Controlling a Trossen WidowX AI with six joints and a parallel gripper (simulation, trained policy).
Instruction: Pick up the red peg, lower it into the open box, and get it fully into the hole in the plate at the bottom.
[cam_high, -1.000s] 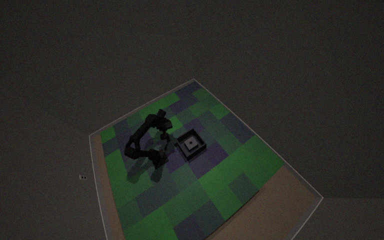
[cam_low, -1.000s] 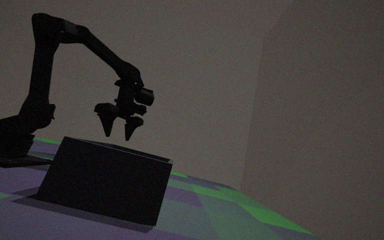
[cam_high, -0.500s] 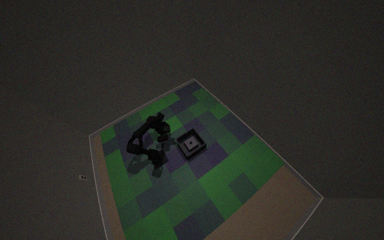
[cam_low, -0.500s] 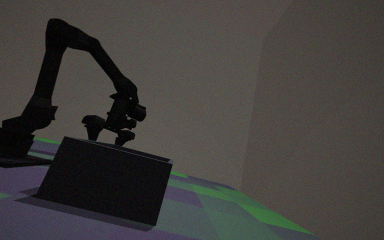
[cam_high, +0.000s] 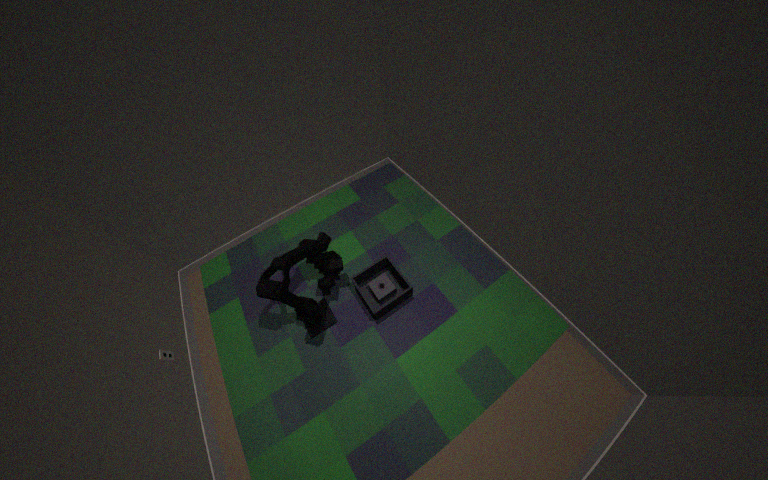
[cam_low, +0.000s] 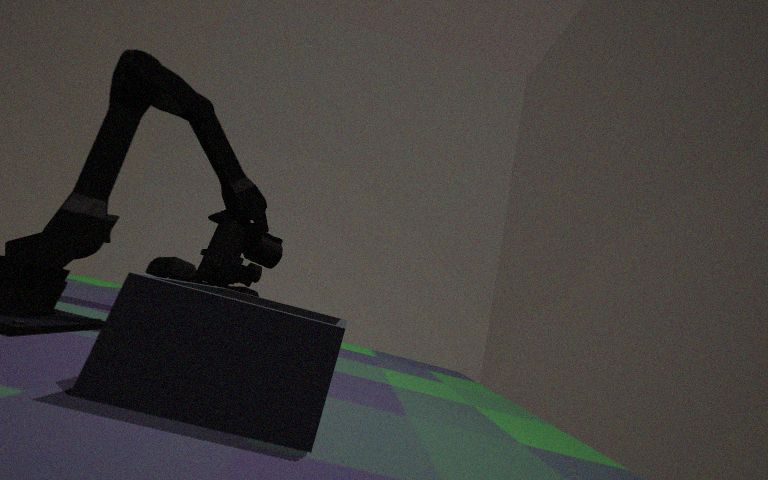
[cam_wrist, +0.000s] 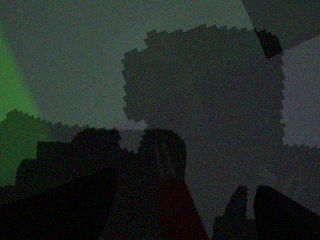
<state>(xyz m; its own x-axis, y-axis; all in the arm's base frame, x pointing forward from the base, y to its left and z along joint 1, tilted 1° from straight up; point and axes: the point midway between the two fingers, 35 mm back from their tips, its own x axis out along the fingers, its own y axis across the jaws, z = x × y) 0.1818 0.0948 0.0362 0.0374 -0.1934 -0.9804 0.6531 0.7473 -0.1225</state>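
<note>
Right now the light grey plate is 200 mm to the right of my gripper tip, 120 mm ahead of it and 40 mm above it. The rest, counted from my gripper tip: red peg (30 mm above, 10 mm to the left); dark box (200 mm to the right, 120 mm ahead, 20 mm above).
</note>
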